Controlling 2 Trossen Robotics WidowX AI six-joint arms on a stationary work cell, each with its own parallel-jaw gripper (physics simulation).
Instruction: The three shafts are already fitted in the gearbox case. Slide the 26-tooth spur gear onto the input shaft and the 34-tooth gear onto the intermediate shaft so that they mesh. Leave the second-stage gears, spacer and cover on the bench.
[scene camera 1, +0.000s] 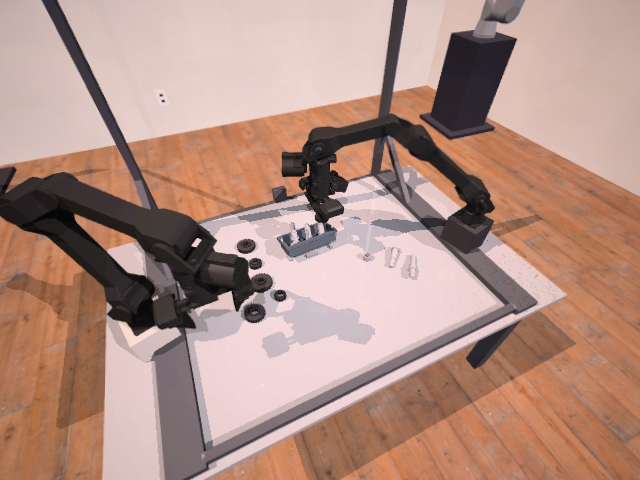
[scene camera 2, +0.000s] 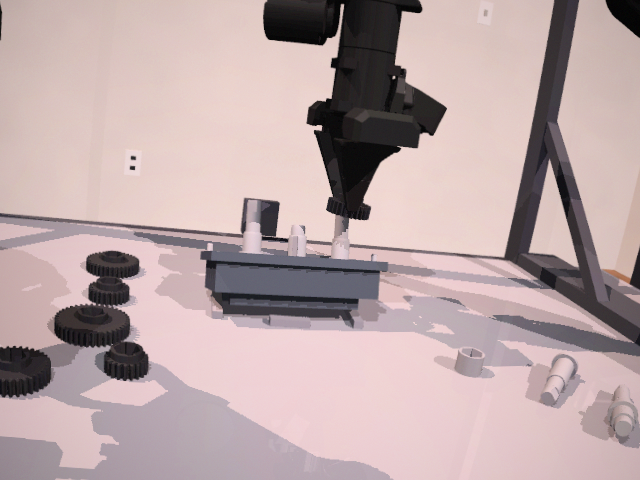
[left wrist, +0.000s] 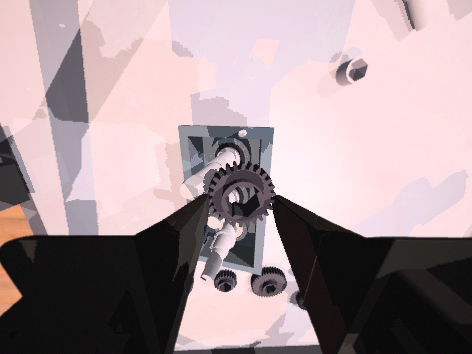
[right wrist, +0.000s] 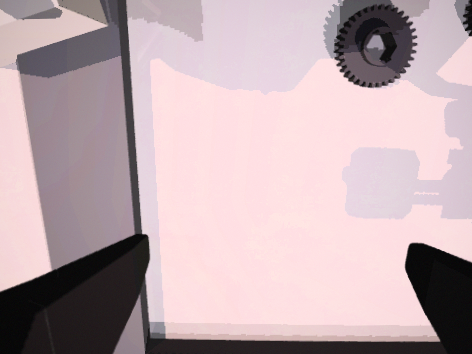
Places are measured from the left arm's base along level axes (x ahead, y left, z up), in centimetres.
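Pixels of known places: left gripper, fingertip midpoint: (scene camera 1: 320, 217) (scene camera 2: 345, 206) (left wrist: 241, 200); right gripper, fingertip midpoint: (scene camera 1: 216, 318) (right wrist: 276, 251); left arm's base at its link origin: (scene camera 1: 471, 219); right arm's base at its link origin: (scene camera 1: 144, 319).
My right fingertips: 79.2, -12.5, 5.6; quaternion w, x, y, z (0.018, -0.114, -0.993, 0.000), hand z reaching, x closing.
Observation:
For each thing: its middle in the pictures, then the offset to it from my right fingertips, as dx, dy, dz. "pt": a spot on its surface instead.
- small dark spur gear at the middle of its body: (left wrist: 241, 195) (scene camera 2: 349, 205) -42.1, -16.4, -4.5
- right-hand shaft at a spot on its surface: (scene camera 2: 340, 246) pt -42.3, -17.2, -9.1
- grey gearbox case at the middle of its body: (scene camera 2: 290, 277) (left wrist: 229, 200) (scene camera 1: 307, 239) -37.3, -17.8, -12.7
- middle shaft at a spot on its surface: (scene camera 2: 297, 242) pt -37.6, -17.8, -9.0
- left shaft at a spot on its surface: (scene camera 2: 252, 240) pt -33.0, -18.7, -9.1
- large gear at the middle of its body: (scene camera 2: 12, 366) (right wrist: 376, 47) (left wrist: 311, 300) (scene camera 1: 254, 312) -10.3, -5.8, -15.4
- pale ring-shaped spacer at the middle of its body: (scene camera 2: 469, 361) (left wrist: 351, 72) (scene camera 1: 367, 256) -49.2, -1.7, -15.4
- small dark block at the middle of its body: (scene camera 2: 259, 217) (scene camera 1: 279, 193) -43.6, -44.8, -13.2
My left gripper (scene camera 1: 321, 220) (scene camera 2: 351, 206) (left wrist: 241, 200) is shut on a small dark spur gear (scene camera 2: 364, 210) (left wrist: 216, 192). The gear is roughly level, at the top of the right-hand shaft (scene camera 2: 340, 246) in scene camera 2; whether the tip is inside the bore I cannot tell. The grey gearbox case (scene camera 1: 312, 244) (scene camera 2: 294, 280) (left wrist: 268, 165) stands below with three upright pale shafts; the middle shaft (scene camera 2: 297, 242) and left shaft (scene camera 2: 252, 240) carry no gear. Several dark gears lie left of the case, including a large gear (scene camera 1: 247, 314) (right wrist: 350, 60). My right gripper (scene camera 1: 214, 311) (right wrist: 276, 251) is open and empty above the bench.
A pale ring-shaped spacer (scene camera 1: 363, 257) (scene camera 2: 469, 365) (left wrist: 342, 74) and two loose stepped pins (scene camera 1: 392, 256) (scene camera 1: 412, 266) lie right of the case in scene camera 1. Dark frame posts (scene camera 1: 390, 67) rise at the bench edges. A small dark block (scene camera 1: 279, 193) stands behind the case.

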